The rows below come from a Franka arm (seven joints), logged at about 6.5 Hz.
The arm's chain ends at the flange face. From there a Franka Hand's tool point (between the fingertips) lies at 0.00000 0.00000 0.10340 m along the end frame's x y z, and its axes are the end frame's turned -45 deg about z.
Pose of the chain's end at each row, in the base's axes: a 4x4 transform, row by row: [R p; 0 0 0 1], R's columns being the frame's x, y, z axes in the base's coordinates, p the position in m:
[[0.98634 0.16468 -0.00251 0.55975], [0.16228 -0.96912 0.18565 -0.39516], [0.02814 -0.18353 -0.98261 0.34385], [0 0 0 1]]
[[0.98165 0.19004 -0.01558 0.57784], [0.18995 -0.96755 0.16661 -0.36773], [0.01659 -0.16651 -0.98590 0.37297], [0 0 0 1]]
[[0.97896 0.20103 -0.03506 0.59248], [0.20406 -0.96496 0.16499 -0.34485], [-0.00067 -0.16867 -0.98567 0.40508], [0 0 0 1]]
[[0.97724 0.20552 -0.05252 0.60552], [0.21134 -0.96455 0.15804 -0.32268], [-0.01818 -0.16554 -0.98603 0.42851], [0 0 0 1]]
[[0.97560 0.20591 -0.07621 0.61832], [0.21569 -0.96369 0.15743 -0.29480], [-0.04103 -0.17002 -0.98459 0.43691], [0 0 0 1]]
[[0.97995 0.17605 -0.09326 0.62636], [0.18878 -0.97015 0.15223 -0.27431], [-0.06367 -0.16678 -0.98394 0.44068], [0 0 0 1]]
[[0.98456 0.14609 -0.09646 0.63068], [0.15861 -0.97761 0.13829 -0.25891], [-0.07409 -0.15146 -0.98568 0.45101], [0 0 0 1]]
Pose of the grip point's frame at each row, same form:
[[0.58100 0.81389 -0.00251 0.55949], [0.80002 -0.57052 0.18565 -0.37596], [0.14967 -0.10988 -0.98261 0.24225], [0 0 0 1]]
[[0.55975 0.82851 -0.01558 0.57623], [0.81848 -0.54985 0.16661 -0.35050], [0.12947 -0.10601 -0.98590 0.27103], [0 0 0 1]]
[[0.55008 0.83438 -0.03506 0.58885], [0.82662 -0.53804 0.16499 -0.32779], [0.11879 -0.11974 -0.98567 0.30316], [0 0 0 1]]
[[0.54569 0.83634 -0.05252 0.60009], [0.83148 -0.53260 0.15804 -0.30634], [0.10420 -0.12991 -0.98603 0.32655], [0 0 0 1]]
[[0.54425 0.83545 -0.07621 0.61044], [0.83395 -0.52892 0.15743 -0.27852], [0.09121 -0.14923 -0.98459 0.33510], [0 0 0 1]]
[[0.56844 0.81742 -0.09326 0.61672], [0.81949 -0.55251 0.15223 -0.25857], [0.07291 -0.16295 -0.98394 0.33894], [0 0 0 1]]
[[0.59289 0.79949 -0.09646 0.62071], [0.80343 -0.57912 0.13829 -0.24461], [0.05471 -0.15949 -0.98568 0.34909], [0 0 0 1]]

